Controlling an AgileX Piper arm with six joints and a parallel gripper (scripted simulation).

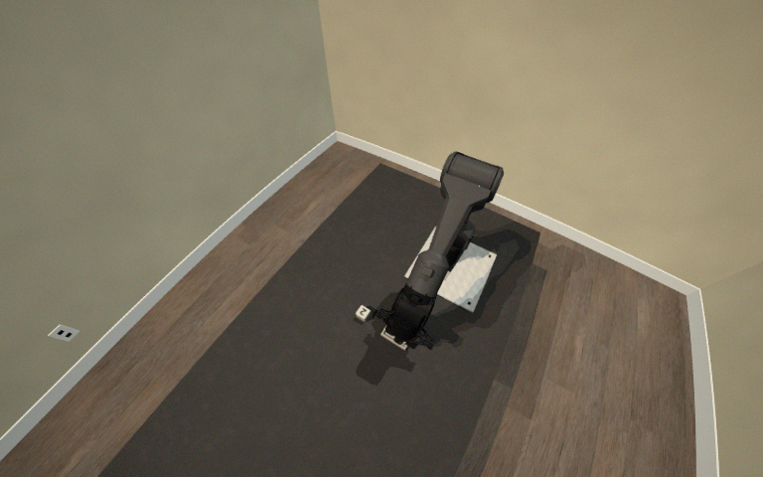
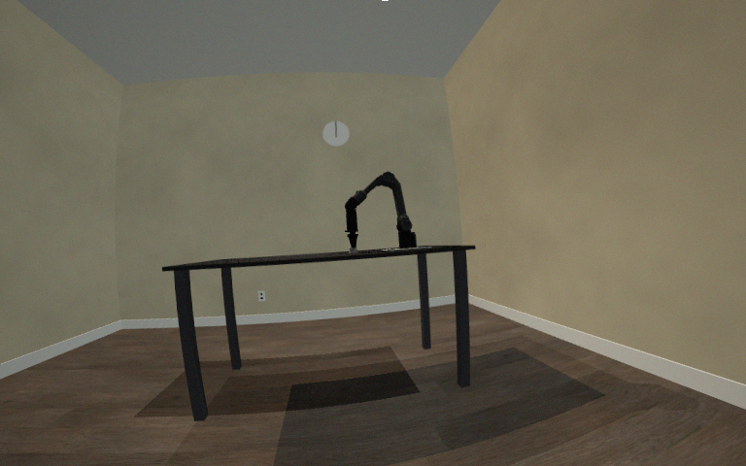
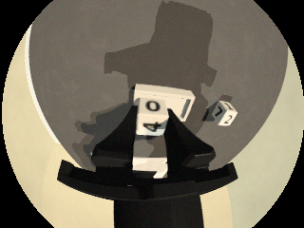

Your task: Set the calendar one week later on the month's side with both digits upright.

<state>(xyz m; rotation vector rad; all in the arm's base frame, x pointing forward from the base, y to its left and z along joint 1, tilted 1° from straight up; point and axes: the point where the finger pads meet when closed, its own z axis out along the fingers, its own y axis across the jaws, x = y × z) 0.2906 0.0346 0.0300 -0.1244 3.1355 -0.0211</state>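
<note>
Right now my hand is 30 mm above the white tray and 20 mm to the left of it.
</note>
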